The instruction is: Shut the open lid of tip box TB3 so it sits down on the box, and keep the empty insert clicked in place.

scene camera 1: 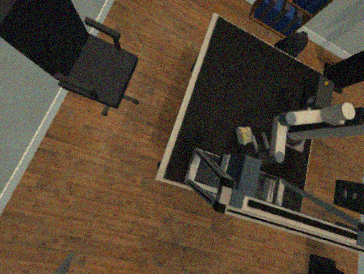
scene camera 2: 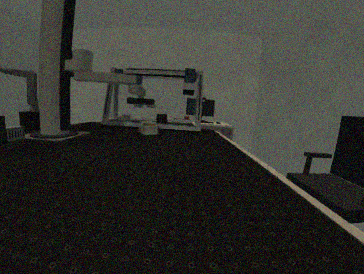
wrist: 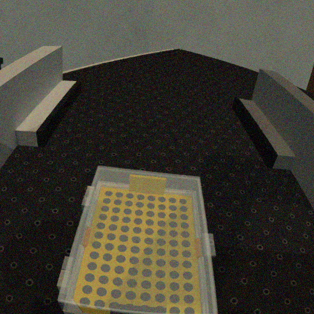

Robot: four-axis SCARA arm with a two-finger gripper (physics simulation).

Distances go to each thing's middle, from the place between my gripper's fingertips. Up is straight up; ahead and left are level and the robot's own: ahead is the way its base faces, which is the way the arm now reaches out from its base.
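I see that my gripper is now 11 cm above the clear lid [wrist: 142, 234].
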